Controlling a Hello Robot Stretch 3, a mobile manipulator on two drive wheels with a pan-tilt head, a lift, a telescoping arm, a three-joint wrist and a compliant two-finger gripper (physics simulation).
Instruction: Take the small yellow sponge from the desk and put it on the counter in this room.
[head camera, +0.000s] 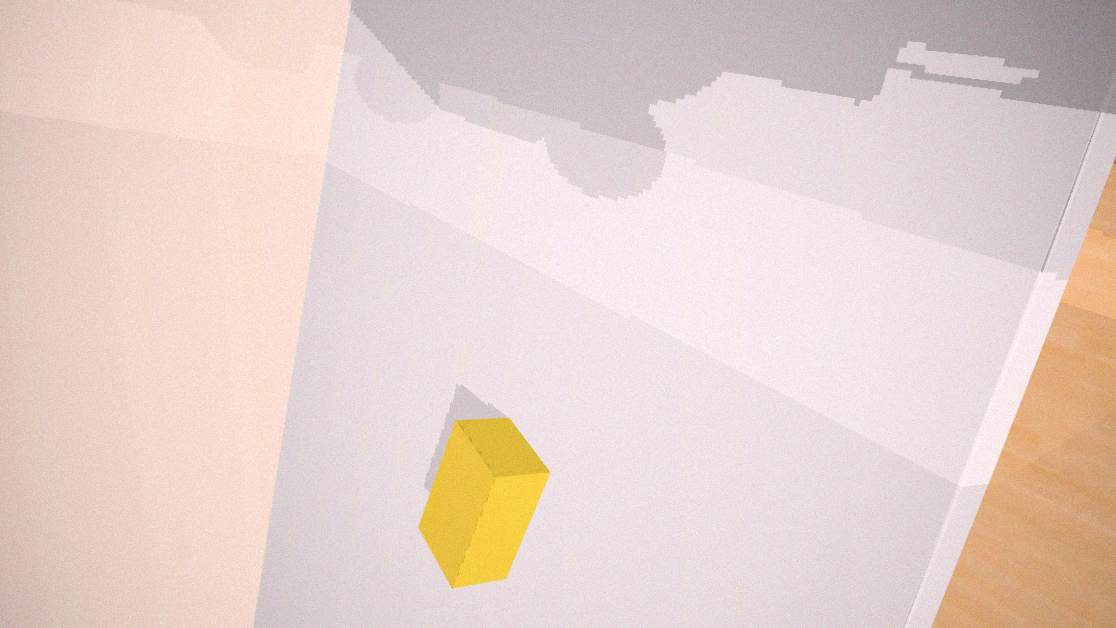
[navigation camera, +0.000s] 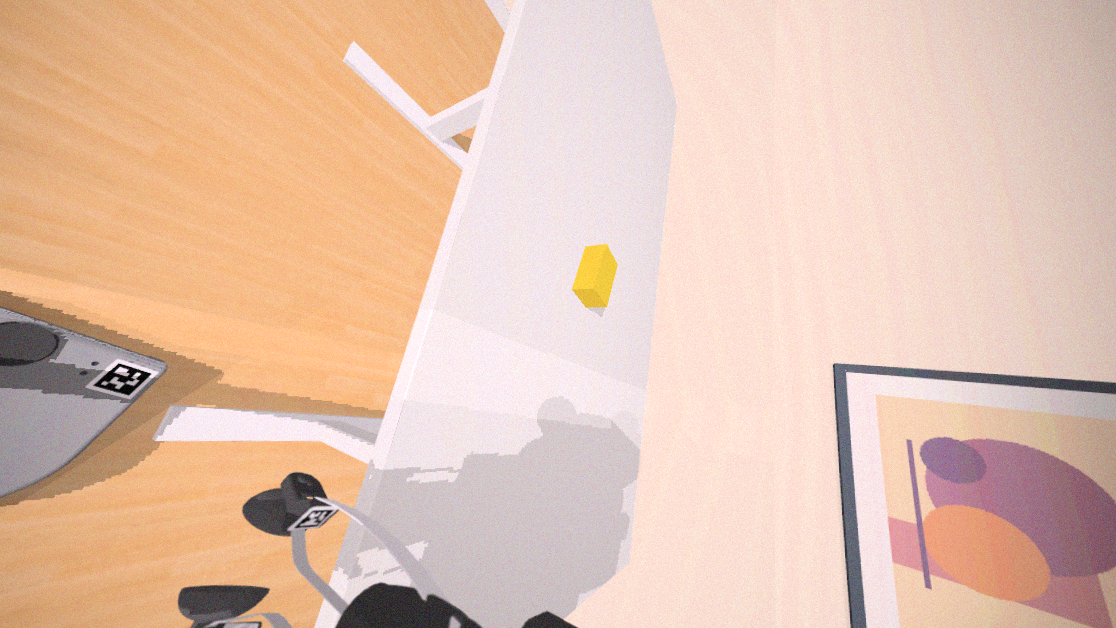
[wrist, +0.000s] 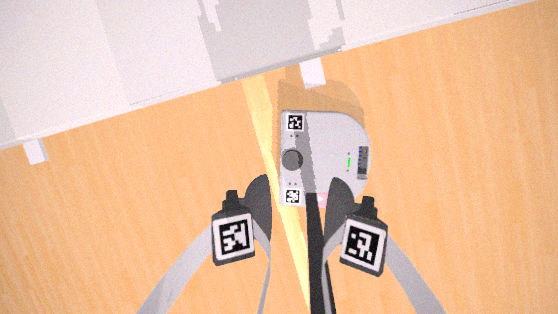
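Seen in the pictures: gripper, fingertip midpoint: (navigation camera: 244, 538) (wrist: 298, 199); robot's base, link origin: (navigation camera: 15, 341) (wrist: 294, 152).
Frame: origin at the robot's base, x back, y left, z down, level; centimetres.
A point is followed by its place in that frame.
The small yellow sponge (head camera: 483, 503) {x -40.5, y -36.8, z -99.6 cm} (navigation camera: 594, 275) {x -40.9, y -36.6, z -98.9 cm} is a rectangular block on the white desk (head camera: 741, 484) {x -26.8, y -24.1, z -95.1 cm} (navigation camera: 515, 234) {x -34.7, y -20.3, z -95.1 cm} (wrist: 65, 65) {x -13.9, y -20.7, z -95.1 cm}, nearer the wall side than the front edge in the navigation view. It does not show in the wrist view. My gripper (navigation camera: 251, 556) {x 2.1, y -12.4, z -95.9 cm} (wrist: 298, 199) {x 2.1, y -12.4, z -95.9 cm} is open and empty, with a gap between its two fingertips. In the navigation view it is at the lower left, beside the desk's front edge and well apart from the sponge. The counter does not show in these views.
My robot base (navigation camera: 54, 406) {x 7.1, y -9.4, z -16.0 cm} (wrist: 325, 150) {x 10.8, y -3.8, z -16.0 cm} stands on the wooden floor (navigation camera: 234, 195) {x -48.1, y -2.3, z -0.1 cm} (wrist: 150, 175) {x -61.2, y 11.9, z 0.0 cm} near the desk. White desk legs (navigation camera: 234, 424) (wrist: 312, 73) reach out over the floor. A wall (head camera: 156, 351) {x -65.0, y -85.1, z -109.4 cm} (navigation camera: 749, 234) {x -90.5, y -77.4, z -119.9 cm} with a framed picture (navigation camera: 987, 550) {x -23.6, y -95.0, z -155.7 cm} runs behind the desk.
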